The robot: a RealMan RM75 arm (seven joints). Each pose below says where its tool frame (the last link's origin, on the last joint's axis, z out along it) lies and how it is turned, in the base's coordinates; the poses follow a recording.
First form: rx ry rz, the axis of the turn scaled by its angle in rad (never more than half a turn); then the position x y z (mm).
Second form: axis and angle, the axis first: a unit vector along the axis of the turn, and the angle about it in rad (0 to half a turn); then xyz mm. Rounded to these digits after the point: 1 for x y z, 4 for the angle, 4 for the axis.
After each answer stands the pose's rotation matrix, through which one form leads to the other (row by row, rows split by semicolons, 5 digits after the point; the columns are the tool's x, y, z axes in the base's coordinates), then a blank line. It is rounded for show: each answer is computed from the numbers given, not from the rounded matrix.
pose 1, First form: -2.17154 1.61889 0.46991 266.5 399.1 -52.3
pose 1, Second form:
-0.7899 0.5889 0.1709 2.7490 266.5 399.1 -52.3
0.27657 -0.96037 -0.03450; -0.82959 -0.25672 0.49586; -0.48507 -0.10852 -0.86772

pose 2, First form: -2.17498 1.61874 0.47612 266.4 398.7 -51.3
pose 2, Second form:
-0.7901 0.5880 0.1730 2.7527 266.4 398.7 -51.3
0.27662 -0.96014 -0.04017; -0.82899 -0.25956 0.49539; -0.48607 -0.10373 -0.86774

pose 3, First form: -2.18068 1.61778 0.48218 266.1 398.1 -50.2
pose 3, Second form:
-0.7908 0.5866 0.1748 2.7577 266.1 398.1 -50.2
0.27785 -0.95949 -0.04676; -0.82852 -0.26399 0.49382; -0.48616 -0.09846 -0.86831

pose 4, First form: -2.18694 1.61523 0.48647 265.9 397.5 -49.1
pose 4, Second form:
-0.7918 0.5848 0.1761 2.7619 265.9 397.5 -49.1
0.28050 -0.95843 -0.05227; -0.82788 -0.26913 0.49212; -0.48573 -0.09477 -0.86896

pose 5, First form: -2.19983 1.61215 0.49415 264.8 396.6 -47.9
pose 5, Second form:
-0.7937 0.5816 0.1783 2.7717 264.8 396.6 -47.9
0.28484 -0.95649 -0.06317; -0.82759 -0.27864 0.48728; -0.48368 -0.08652 -0.87096

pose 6, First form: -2.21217 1.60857 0.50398 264.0 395.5 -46.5
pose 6, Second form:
-0.7954 0.5784 0.1812 2.7812 264.0 395.5 -46.5
0.28890 -0.95441 -0.07506; -0.82662 -0.28823 0.48335; -0.48295 -0.07760 -0.87220

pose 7, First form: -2.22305 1.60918 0.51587 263.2 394.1 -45.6
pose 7, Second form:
-0.7961 0.5763 0.1847 2.7924 263.2 394.1 -45.6
0.28967 -0.95306 -0.08811; -0.82665 -0.29552 0.47887; -0.48243 -0.06588 -0.87345

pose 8, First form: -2.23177 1.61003 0.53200 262.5 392.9 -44.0
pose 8, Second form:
-0.7962 0.5744 0.1898 2.8029 262.5 392.9 -44.0
0.28882 -0.95185 -0.10280; -0.82571 -0.30200 0.47645; -0.48455 -0.05272 -0.87317

